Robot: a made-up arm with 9 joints. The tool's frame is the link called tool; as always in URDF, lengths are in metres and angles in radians.
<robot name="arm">
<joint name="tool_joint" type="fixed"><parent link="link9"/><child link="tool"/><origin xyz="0.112 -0.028 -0.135" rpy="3.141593 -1.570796 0"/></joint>
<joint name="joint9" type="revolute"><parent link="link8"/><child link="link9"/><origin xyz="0.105 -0.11 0.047" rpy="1.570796 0 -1.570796"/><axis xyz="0 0 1"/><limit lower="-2.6" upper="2.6"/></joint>
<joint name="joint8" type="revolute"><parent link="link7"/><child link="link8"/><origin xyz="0.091 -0.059 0.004" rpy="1.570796 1.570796 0"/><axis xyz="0 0 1"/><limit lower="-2.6" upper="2.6"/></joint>
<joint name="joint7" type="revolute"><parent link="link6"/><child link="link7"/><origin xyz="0.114 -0.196 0.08" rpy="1.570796 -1.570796 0"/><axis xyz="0 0 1"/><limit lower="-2.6" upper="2.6"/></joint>
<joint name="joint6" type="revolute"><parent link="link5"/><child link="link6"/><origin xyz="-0.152 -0.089 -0.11" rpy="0 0 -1.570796"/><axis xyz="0 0 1"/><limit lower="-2.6" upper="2.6"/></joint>
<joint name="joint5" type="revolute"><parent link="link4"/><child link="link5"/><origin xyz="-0.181 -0.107 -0.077" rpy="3.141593 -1.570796 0"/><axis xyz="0 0 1"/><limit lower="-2.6" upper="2.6"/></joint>
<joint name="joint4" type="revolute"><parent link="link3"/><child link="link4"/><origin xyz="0.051 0.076 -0.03" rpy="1.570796 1.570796 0"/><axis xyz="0 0 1"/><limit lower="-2.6" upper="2.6"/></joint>
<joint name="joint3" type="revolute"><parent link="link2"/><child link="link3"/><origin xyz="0.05 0.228 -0.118" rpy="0 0 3.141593"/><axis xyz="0 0 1"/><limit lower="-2.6" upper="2.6"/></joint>
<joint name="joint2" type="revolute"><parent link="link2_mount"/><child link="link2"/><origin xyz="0.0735 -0.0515 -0.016" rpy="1.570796 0 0"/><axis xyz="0 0 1"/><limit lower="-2.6" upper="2.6"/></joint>
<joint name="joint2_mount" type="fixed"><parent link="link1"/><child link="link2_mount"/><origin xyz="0.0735 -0.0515 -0.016" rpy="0 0 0"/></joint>
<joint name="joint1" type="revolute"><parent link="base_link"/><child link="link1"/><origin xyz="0 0 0.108" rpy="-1.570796 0 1.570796"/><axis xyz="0 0 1"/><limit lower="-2.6" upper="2.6"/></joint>
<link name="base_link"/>
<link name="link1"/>
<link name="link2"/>
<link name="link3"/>
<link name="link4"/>
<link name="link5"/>
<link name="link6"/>
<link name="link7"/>
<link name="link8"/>
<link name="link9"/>
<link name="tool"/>
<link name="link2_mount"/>
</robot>
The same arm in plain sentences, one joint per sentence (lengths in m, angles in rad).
The arm has nine revolute joints in a row. What follows holds with every joint at zero, and every direction is one of the base frame's. The first joint sits 0.108 m along +z from the base frame's origin and turns about -x, from -2.6 to 2.6 rad. The second joint sits 0.032 m along +x and 0.147 m along +y and 0.103 m along +z from the first joint and turns about +z, from -2.6 to 2.6 rad. The third joint sits 0.228 m along -x and 0.05 m along +y and 0.118 m along -z from the second joint and turns about +z, from -2.6 to 2.6 rad. The fourth joint sits 0.076 m along +x and 0.051 m along -y and 0.03 m along -z from the third joint and turns about -x, from -2.6 to 2.6 rad. The fifth joint sits 0.077 m along +x and 0.107 m along +y and 0.181 m along +z from the fourth joint and turns about -z, from -2.6 to 2.6 rad. The sixth joint sits 0.152 m along +x and 0.089 m along -y and 0.11 m along +z from the fifth joint and turns about -z, from -2.6 to 2.6 rad. The seventh joint sits 0.196 m along +x and 0.114 m along -y and 0.08 m along -z from the sixth joint and turns about +x, from -2.6 to 2.6 rad. The eighth joint sits 0.004 m along +x and 0.059 m along -y and 0.091 m along -z from the seventh joint and turns about -y, from -2.6 to 2.6 rad. The ninth joint sits 0.105 m along -x and 0.047 m along -y and 0.11 m along +z from the eighth joint and turns about +x, from -2.6 to 2.6 rad. The tool frame, which is the frame that the pose is given for, sits 0.135 m along -x and 0.028 m along +y and 0.112 m along +z from the ninth joint; its axes are the base frame's turned by roll 0, pitch 0 and yaw 0 rad (as in URDF: about the fixed x, then y, then z).
